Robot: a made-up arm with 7 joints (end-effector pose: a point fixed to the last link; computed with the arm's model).
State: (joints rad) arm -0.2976 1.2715 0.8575 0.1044 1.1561 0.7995 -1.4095
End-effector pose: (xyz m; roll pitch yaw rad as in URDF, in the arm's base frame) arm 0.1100 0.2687 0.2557 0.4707 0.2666 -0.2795
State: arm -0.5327 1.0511 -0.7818 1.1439 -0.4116 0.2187 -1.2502
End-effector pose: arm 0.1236 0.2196 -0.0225 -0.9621 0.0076 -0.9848
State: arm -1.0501 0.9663 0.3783 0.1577 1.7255 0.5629 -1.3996
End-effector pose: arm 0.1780 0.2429 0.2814 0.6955 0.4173 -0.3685
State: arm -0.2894 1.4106 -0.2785 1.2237 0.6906 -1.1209 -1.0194
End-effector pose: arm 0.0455 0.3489 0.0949 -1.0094 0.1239 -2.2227
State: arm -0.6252 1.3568 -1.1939 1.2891 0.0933 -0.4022 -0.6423
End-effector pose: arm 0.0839 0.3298 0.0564 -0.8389 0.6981 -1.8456
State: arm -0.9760 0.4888 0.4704 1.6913 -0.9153 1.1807 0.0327
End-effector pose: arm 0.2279 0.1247 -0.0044 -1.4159 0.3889 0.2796
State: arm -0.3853 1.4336 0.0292 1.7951 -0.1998 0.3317 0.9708
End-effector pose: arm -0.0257 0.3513 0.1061 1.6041 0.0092 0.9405
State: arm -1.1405 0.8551 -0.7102 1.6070 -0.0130 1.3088 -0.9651
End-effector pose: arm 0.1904 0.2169 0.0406 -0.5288 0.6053 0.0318
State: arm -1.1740 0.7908 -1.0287 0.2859 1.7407 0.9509 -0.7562
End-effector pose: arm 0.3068 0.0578 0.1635 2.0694 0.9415 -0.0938
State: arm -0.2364 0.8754 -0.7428 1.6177 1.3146 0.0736 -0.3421
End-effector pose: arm -0.0143 0.3454 0.0442 -1.8602 0.4628 -2.8788
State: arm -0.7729 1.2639 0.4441 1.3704 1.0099 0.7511 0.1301
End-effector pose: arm 0.0714 0.3485 0.0956 1.1375 0.5174 0.5479
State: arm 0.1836 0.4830 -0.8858 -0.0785 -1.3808 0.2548 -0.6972
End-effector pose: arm 0.0763 -0.0703 0.0488 -2.2662 -0.4608 0.1750
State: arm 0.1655 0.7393 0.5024 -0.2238 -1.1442 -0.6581 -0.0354
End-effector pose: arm 0.1846 0.1372 0.1846 2.3493 -1.0167 -2.5219
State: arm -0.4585 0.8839 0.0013 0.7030 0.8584 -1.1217 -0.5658
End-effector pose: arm 0.1950 0.2359 0.0150 0.0945 0.3006 -2.4966
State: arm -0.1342 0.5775 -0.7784 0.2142 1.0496 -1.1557 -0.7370
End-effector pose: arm 0.1069 0.0480 -0.0893 0.1264 -0.2146 2.7410
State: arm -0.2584 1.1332 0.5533 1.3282 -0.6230 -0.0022 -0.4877
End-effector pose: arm 0.1047 0.3161 0.0542 0.1024 -0.7248 -0.0608
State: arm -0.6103 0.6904 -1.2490 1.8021 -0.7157 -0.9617 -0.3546
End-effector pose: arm 0.1149 0.2375 -0.0652 0.1257 0.0347 -1.4614
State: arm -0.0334 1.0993 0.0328 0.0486 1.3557 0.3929 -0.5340
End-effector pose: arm 0.1860 0.2439 0.0975 0.6631 1.4056 -1.0677
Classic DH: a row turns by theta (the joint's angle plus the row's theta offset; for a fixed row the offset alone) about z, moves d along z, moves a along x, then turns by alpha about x. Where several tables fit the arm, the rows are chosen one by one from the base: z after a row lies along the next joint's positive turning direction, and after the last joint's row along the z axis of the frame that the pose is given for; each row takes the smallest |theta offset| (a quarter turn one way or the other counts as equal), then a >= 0, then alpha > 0; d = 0 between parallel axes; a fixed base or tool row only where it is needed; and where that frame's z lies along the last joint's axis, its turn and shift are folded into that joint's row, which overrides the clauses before.
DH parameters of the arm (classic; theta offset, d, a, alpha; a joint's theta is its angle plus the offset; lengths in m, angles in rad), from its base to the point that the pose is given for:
base (fixed): -0.071 0.1867 0.0009 -1.3004
joint 1: -1.3111 0.0514 -0.0387 -1.5708
joint 2: 1.2915 -0.0046 -0.003 1.5708
joint 3: 1.5708 -0.0846 0.0064 -1.5708
joint 4: 1.5708 0.04 0.0017 1.5708
joint 5: 0 0.189 0.0068 -1.5708
joint 6: -1.5708 -0.051 0.0107 1.5708
joint 7: 1.0193 -0.0046 -0.0024 -1.1472
tool (fixed): -1.8543 -0.0292 0 0

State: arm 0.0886 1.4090 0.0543 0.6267 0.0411 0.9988 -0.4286
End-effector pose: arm 0.0919 0.2838 0.0680 0.3780 0.8108 -0.0017
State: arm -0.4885 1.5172 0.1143 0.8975 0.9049 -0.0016 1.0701
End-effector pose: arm 0.1420 0.3358 0.2179 2.5211 0.4700 -0.1044
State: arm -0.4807 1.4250 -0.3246 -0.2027 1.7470 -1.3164 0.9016
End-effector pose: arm 0.2474 0.1107 0.1519 0.2060 0.6590 2.5901
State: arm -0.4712 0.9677 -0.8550 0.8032 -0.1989 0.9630 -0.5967
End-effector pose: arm 0.1184 0.1701 -0.0499 -0.6907 0.7688 -0.9297
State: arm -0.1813 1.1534 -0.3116 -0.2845 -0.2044 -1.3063 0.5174
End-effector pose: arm 0.1815 0.0159 0.0916 1.9439 -0.3519 -2.8357
